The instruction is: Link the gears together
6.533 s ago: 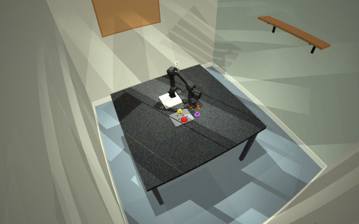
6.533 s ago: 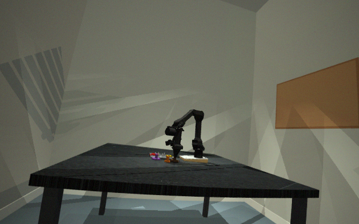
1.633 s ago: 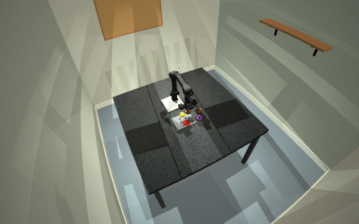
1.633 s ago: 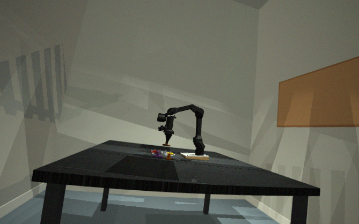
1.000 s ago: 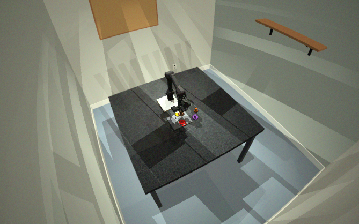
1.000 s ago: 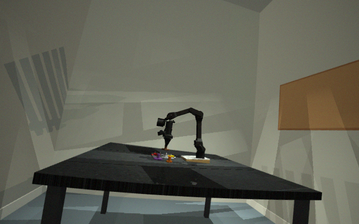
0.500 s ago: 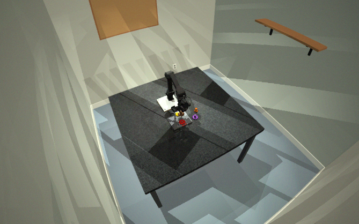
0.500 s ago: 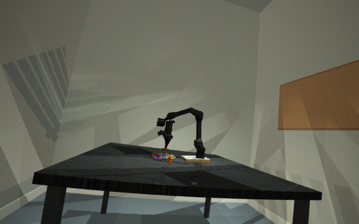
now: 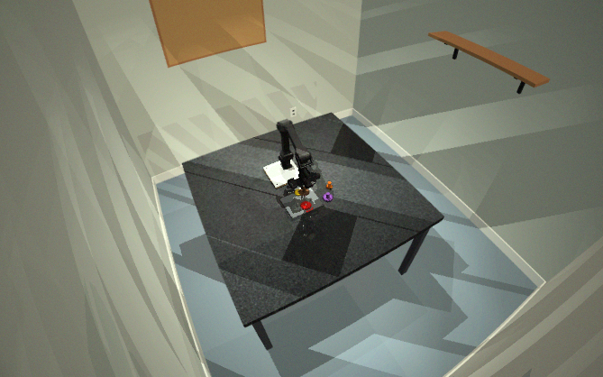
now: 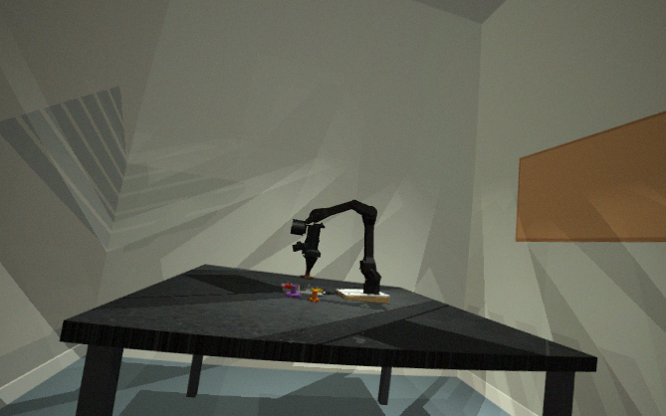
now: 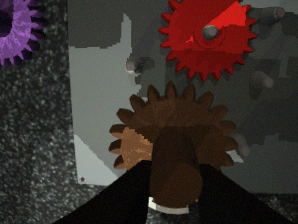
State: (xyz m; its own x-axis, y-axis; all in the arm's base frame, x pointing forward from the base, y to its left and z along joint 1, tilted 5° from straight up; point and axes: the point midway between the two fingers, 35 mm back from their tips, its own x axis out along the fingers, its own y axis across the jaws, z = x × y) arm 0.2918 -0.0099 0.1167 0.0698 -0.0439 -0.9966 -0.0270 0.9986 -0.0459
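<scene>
The yellow gear is 70 mm below my gripper tip, 50 mm behind it and 10 mm to the right of it. Also, from my gripper tip: brown gear: 10 mm below; red gear: 70 mm below, 60 mm ahead, 20 mm to the right; purple gear: 130 mm to the left, 70 mm below, 60 mm ahead.
</scene>
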